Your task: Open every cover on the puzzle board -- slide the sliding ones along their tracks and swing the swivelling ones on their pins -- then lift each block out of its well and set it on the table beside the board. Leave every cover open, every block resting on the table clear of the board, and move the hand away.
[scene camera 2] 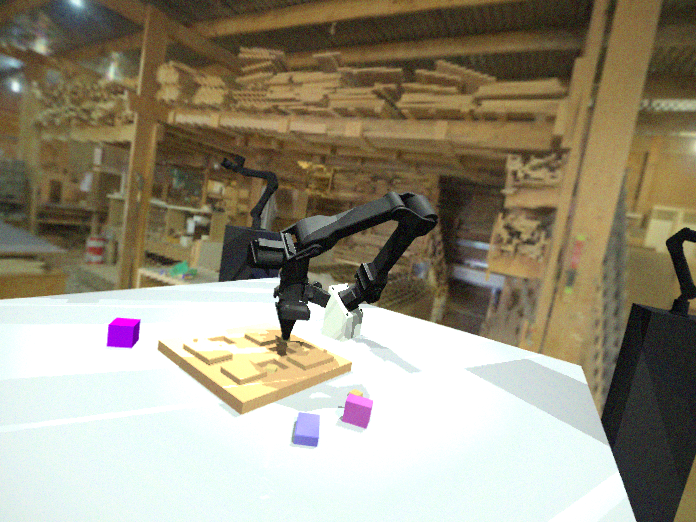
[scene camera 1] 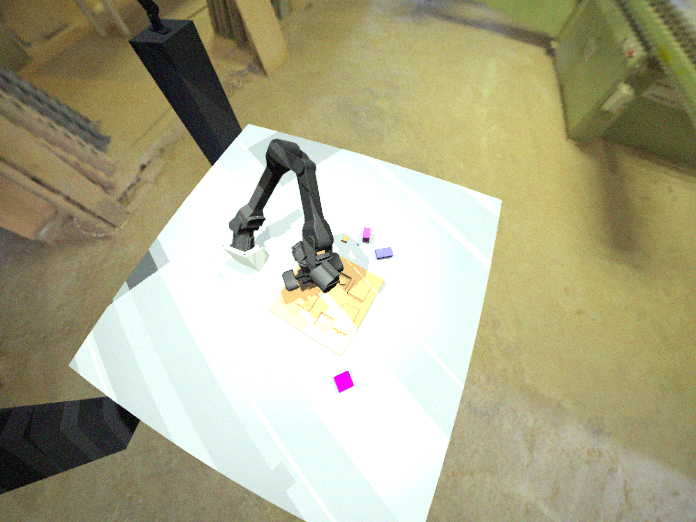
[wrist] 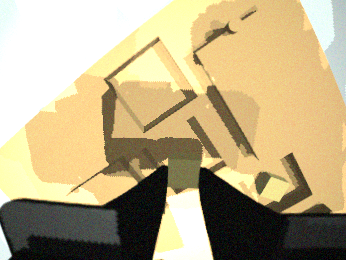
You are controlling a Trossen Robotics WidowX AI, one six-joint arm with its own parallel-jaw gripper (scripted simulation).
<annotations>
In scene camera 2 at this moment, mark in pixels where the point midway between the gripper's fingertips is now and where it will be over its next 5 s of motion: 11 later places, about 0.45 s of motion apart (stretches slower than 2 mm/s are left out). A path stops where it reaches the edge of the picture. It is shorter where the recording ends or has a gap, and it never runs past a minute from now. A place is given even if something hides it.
My gripper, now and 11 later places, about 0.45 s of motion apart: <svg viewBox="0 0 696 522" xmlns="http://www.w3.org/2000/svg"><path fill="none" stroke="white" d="M284 338L286 328L288 316L299 317L318 323L342 330L367 335L379 339L377 349L374 360L373 370L372 380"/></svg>
</annotations>
